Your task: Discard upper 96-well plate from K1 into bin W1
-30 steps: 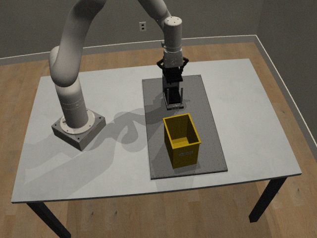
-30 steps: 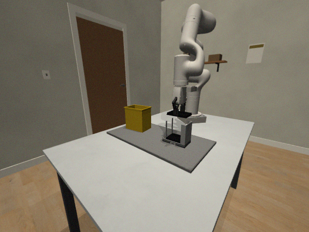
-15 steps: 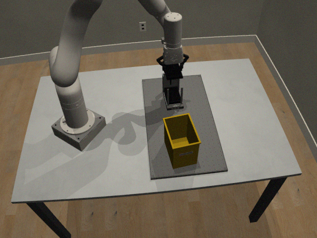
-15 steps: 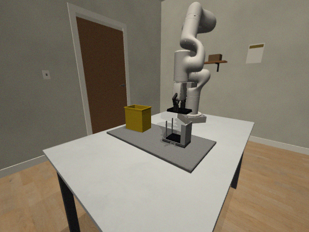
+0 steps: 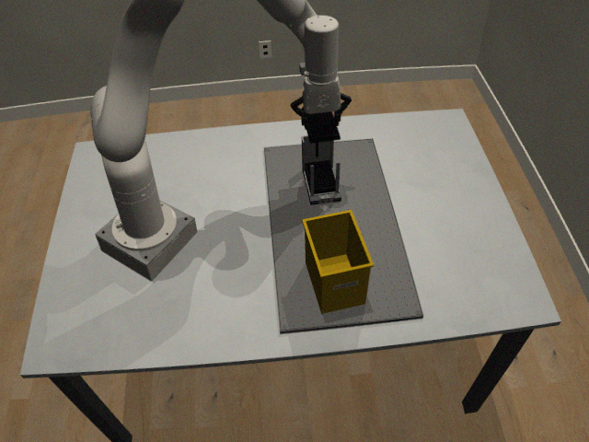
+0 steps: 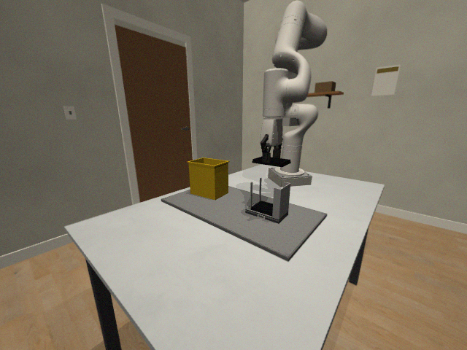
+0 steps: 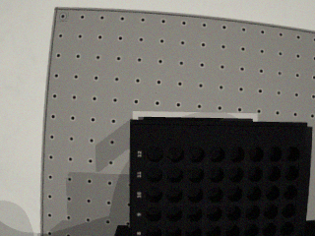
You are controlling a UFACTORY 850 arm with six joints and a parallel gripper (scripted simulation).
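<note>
Right now my hand is 370 mm to the left of the yellow plastics bin W1, 160 mm above it and 80 mm past it. From my hand the other things lie so: black 96-well plate: 10 mm below.
</note>
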